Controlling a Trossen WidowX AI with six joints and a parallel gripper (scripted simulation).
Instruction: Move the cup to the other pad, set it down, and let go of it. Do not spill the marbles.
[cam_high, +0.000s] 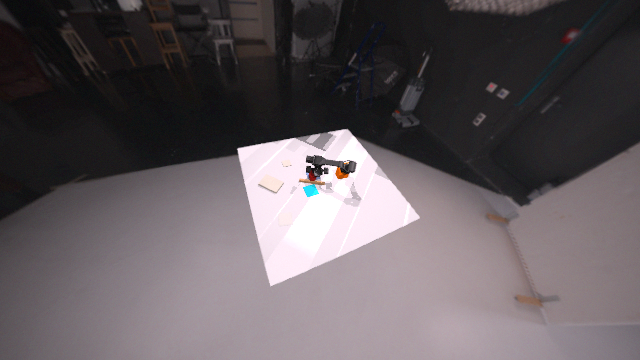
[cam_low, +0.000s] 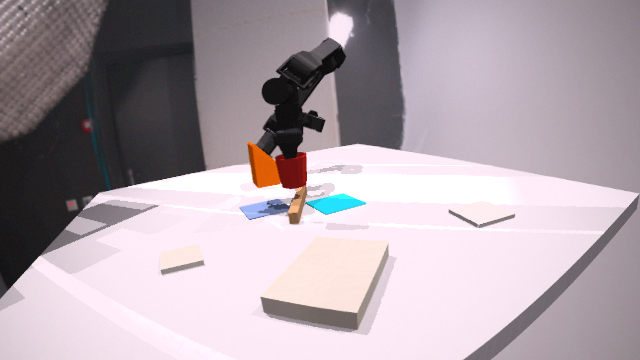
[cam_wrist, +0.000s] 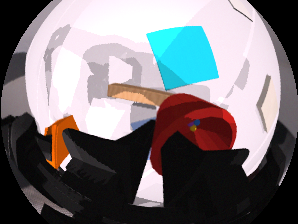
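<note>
Right now the cyan pad is 70 mm ahead of my gripper tip, 70 mm to the left of it and 100 mm below it. The rest, counted from my gripper tip: light blue pad (10 mm behind, 80 mm to the right, 100 mm below); tan wooden bar (30 mm ahead, 10 mm to the right, 80 mm below); red cup (30 mm ahead, 10 mm to the right).
</note>
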